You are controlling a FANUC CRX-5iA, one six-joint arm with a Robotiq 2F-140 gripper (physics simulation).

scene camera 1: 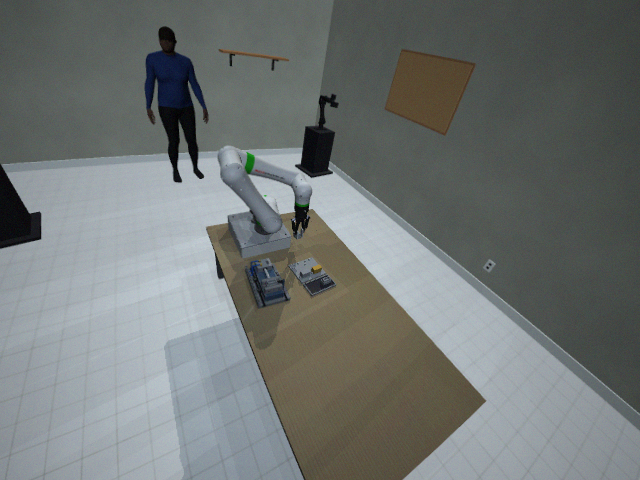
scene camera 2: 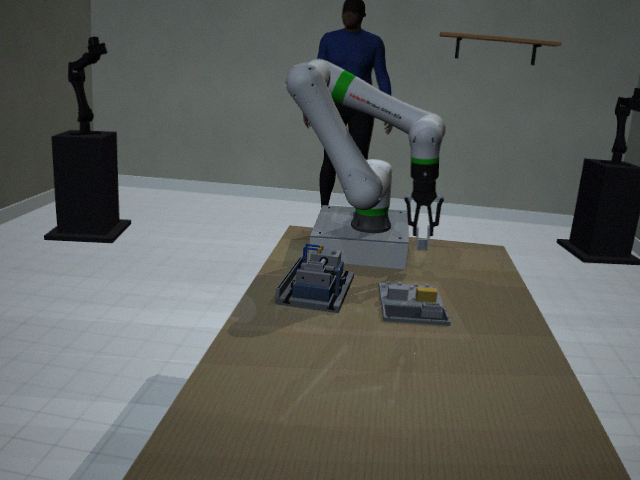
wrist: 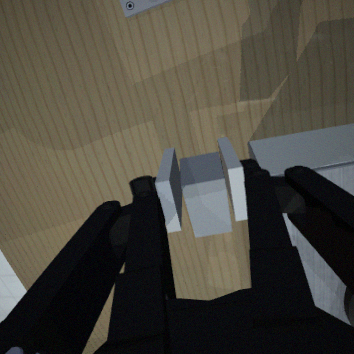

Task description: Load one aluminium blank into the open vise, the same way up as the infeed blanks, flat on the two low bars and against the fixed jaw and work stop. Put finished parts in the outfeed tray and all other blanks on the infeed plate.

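Frame: origin at the arm's base, x ahead, y left, z up, level; metres.
Seen in the pictures: gripper, fingertip midpoint: (scene camera 1: pixel 299 237) (scene camera 2: pixel 422 245) (wrist: pixel 198 161); arm's base, link origin: (scene camera 2: pixel 370 226).
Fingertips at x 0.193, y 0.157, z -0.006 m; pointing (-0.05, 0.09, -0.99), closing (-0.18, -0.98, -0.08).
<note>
Offsets run from my fingertips to a thing's top centre. Level surfaces: height alone.
My gripper (scene camera 1: pixel 298 231) (scene camera 2: pixel 423 233) (wrist: pixel 198 161) is shut on a grey aluminium blank @[dz +0.019, dx -0.033, dy +0.007 m] (scene camera 1: pixel 297 236) (scene camera 2: pixel 422 244) (wrist: pixel 207 210) and holds it above the table beside the robot base. The blank sits between the finger pads, its lower end below them. The vise @[dz -0.004, dx +0.189, dy -0.364 m] (scene camera 1: pixel 271 290) (scene camera 2: pixel 311 291) stands in front of the base; its low bars and work stop are too small to make out. On the infeed plate @[dz -0.095, dx +0.213, dy -0.073 m] (scene camera 1: pixel 297 265) (scene camera 2: pixel 412 297) stand a grey block @[dz -0.060, dx +0.248, dy -0.120 m] (scene camera 1: pixel 305 274) (scene camera 2: pixel 398 293) and a yellow block @[dz -0.060, dx +0.256, dy -0.032 m] (scene camera 1: pixel 316 268) (scene camera 2: pixel 426 295). The dark outfeed tray (scene camera 1: pixel 312 287) (scene camera 2: pixel 404 311) holds a grey part @[dz -0.063, dx +0.363, dy -0.040 m] (scene camera 1: pixel 326 280) (scene camera 2: pixel 432 310).
The robot base (scene camera 1: pixel 266 246) (scene camera 2: pixel 361 251) (wrist: pixel 305 147) stands close beside the held blank. The vise stands to the left of the infeed plate in the second scene view. A person (scene camera 1: pixel 174 82) (scene camera 2: pixel 356 46) stands behind the table @[dz -0.104 m] (scene camera 1: pixel 361 361) (scene camera 2: pixel 382 403).
</note>
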